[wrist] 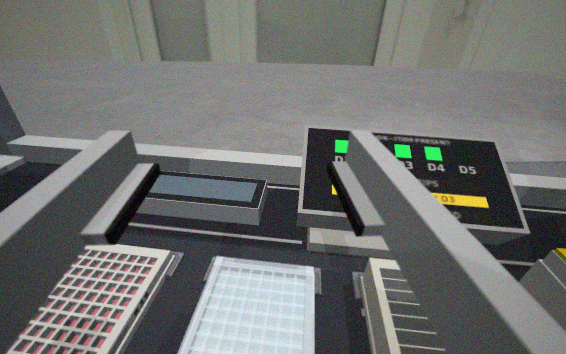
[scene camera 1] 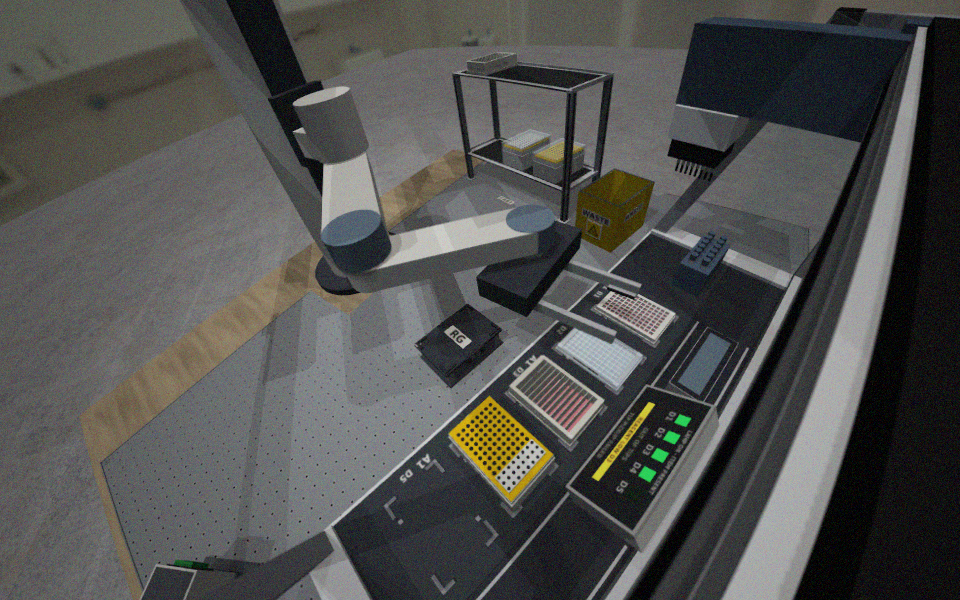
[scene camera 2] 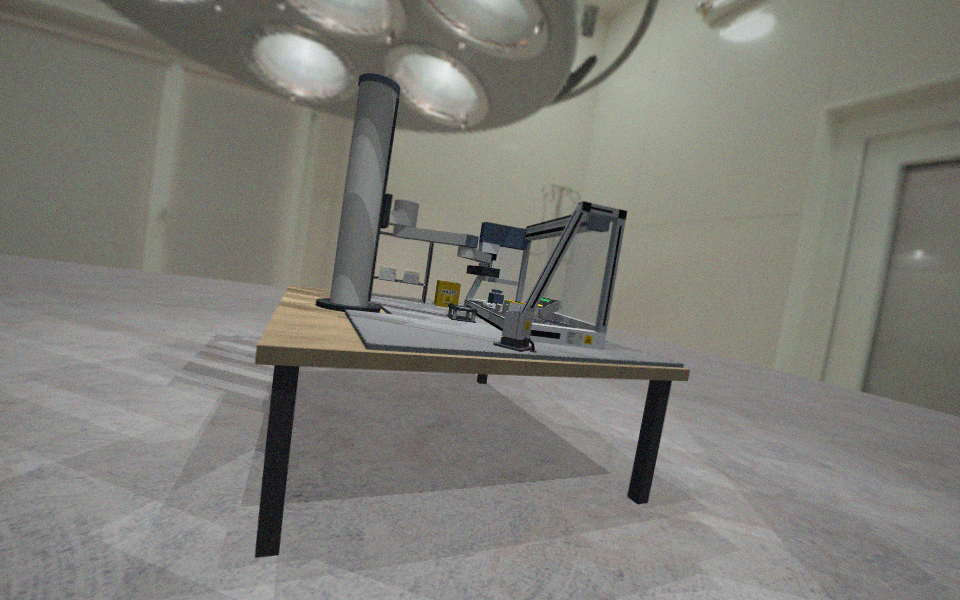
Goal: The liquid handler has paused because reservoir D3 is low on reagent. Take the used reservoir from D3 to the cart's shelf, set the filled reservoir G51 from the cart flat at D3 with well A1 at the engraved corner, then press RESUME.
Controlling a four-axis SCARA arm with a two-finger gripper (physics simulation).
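Pixels of known places: gripper, fingertip midpoint: [wrist: 245, 150] [scene camera 1: 627, 312] [scene camera 2: 511, 282]; arm's base, link origin: [scene camera 2: 348, 308].
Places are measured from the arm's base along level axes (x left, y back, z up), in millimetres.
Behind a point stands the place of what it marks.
Observation:
The used reservoir [scene camera 1: 557, 396] @(x -96, y -683, z 76 mm) [wrist: 376, 295] @(x -67, y -720, z 93 mm), with pink liquid in its troughs, sits flat at D3; in the wrist view my right finger partly hides it. My gripper [scene camera 1: 627, 311] @(x 18, y -731, z 199 mm) [wrist: 245, 150] @(x 18, y -731, z 199 mm) is open and empty. Its fingers hang above the deck around D1 and D2, above the clear plate [scene camera 1: 600, 355] @(x 11, y -712, z 78 mm) [wrist: 255, 310] @(x 16, y -725, z 78 mm) at D2. A pale open-topped labware [scene camera 1: 492, 65] @(x 546, y -150, z 382 mm) stands on the top of the cart [scene camera 1: 569, 141] @(x 428, y -443, z 250 mm); its label cannot be read. The panel [scene camera 1: 623, 488] @(x -190, y -816, z 138 mm) [wrist: 312, 170] @(x -40, y -830, z 129 mm) shows a yellow reagent-low D3 bar and lit lamps. The RESUME marking is not legible.
A red-welled plate [scene camera 1: 635, 316] @(x 127, y -735, z 77 mm) [wrist: 95, 295] @(x 135, y -745, z 74 mm) is at D1 and a yellow tip rack [scene camera 1: 488, 431] @(x -217, y -635, z 125 mm) at D4. The black RG stand [scene camera 1: 460, 346] @(x -96, y -476, z 62 mm) and yellow waste bin [scene camera 1: 601, 222] @(x 370, y -569, z 89 mm) [scene camera 2: 447, 293] @(x 376, y -544, z 88 mm) stand beside the deck. The pipetting head [scene camera 1: 707, 127] @(x 295, y -734, z 369 mm) hangs at the back right.

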